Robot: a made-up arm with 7 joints. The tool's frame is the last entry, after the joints.
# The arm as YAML. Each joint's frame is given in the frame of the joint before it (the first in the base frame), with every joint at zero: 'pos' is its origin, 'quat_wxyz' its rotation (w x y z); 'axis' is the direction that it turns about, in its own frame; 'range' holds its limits. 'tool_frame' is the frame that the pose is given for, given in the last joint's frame.
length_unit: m
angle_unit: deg
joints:
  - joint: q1
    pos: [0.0, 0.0, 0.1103]
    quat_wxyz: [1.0, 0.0, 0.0, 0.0]
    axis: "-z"
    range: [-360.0, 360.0]
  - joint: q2
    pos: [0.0, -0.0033, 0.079]
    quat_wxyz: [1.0, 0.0, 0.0, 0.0]
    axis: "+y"
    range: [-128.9, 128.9]
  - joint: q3
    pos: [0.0, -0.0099, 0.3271]
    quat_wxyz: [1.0, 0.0, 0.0, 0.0]
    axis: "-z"
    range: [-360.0, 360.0]
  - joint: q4
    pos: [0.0, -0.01, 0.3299]
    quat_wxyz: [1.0, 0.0, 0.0, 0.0]
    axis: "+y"
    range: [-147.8, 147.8]
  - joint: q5
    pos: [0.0, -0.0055, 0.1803]
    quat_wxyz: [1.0, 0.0, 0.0, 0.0]
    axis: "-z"
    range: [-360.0, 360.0]
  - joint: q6
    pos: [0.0, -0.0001, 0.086]
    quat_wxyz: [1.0, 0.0, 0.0, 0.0]
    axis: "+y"
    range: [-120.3, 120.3]
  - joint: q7
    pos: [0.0, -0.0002, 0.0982]
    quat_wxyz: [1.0, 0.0, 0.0, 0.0]
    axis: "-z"
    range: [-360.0, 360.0]
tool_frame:
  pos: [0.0, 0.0, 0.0]
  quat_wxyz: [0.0, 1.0, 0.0, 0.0]
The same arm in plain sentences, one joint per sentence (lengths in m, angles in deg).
The arm has seven revolute joints in a row. What follows holds with every joint at zero, and every direction is one of the base frame's.
The first joint lies 0.1103 m along +z from the base frame's origin and turns about -z, from -360 to 360 deg.
The second joint lies 0.0033 m along -y and 0.079 m along +z from the first joint and turns about +y, from -128.9 to 128.9 deg.
The third joint lies 0.0099 m along -y and 0.3271 m along +z from the second joint and turns about -z, from -360 to 360 deg.
The fourth joint lies 0.01 m along -y and 0.3299 m along +z from the third joint and turns about +y, from -147.8 to 147.8 deg.
The fifth joint lies 0.0055 m along -y and 0.1803 m along +z from the fourth joint and turns about -z, from -360 to 360 deg.
The sixth joint lies 0.0001 m along -y and 0.086 m along +z from the fifth joint and turns about +y, from -120.3 to 120.3 deg.
The seventh joint lies 0.0002 m along -y and 0.0982 m along +z from the sixth joint and turns about -z, from -360 to 360 deg.
The tool frame, which is the frame that the pose is given for, lies at the same point as the seventh joint; its axes are the base frame's turned by roll 180, pitch 0 and yaw 0 deg (as in URDF: about the fixed x, then y, then z).

